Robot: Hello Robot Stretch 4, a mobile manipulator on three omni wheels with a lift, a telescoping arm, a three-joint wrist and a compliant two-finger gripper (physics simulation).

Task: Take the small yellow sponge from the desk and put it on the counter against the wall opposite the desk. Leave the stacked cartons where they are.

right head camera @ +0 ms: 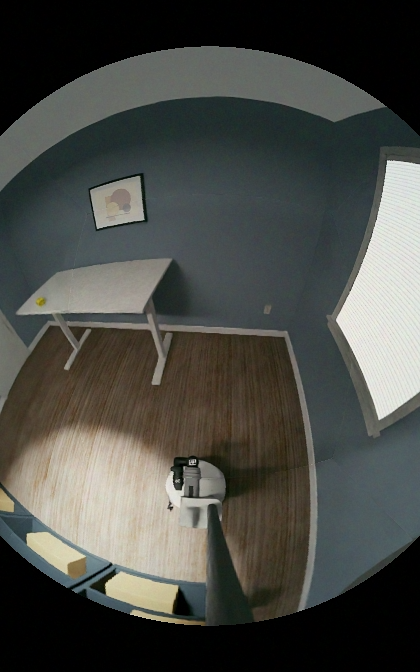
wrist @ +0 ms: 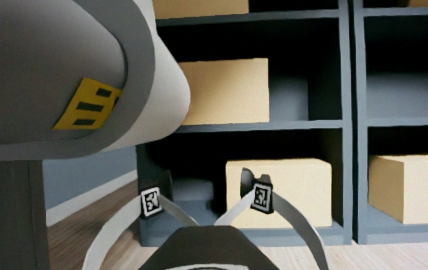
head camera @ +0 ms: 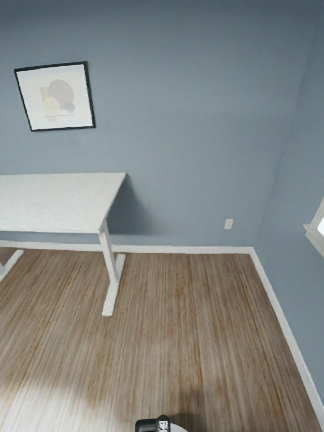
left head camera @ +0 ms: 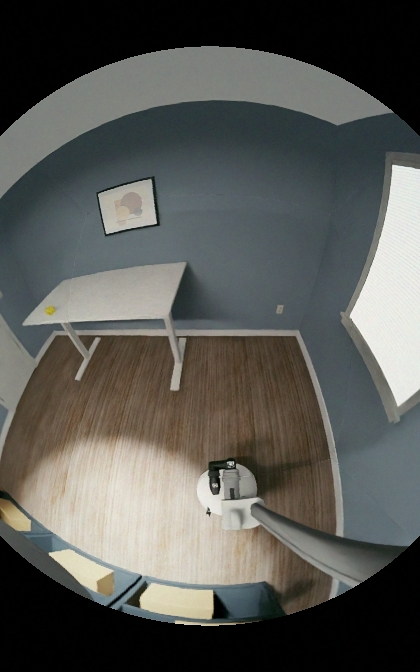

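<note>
A small yellow sponge lies on the left end of the white desk, near its front edge. The desk stands against the far blue wall. In the wrist view my gripper is open, with its two fingertips wide apart and no object between them. It faces the blue shelf units and is well away from the desk. The sponge does not show in the head camera or wrist view. I cannot make out the counter or the stacked cartons in these views.
Blue shelf units hold several tan boxes, one low box appearing behind the right fingertip. A framed picture hangs above the desk. A bright window is in the right wall.
</note>
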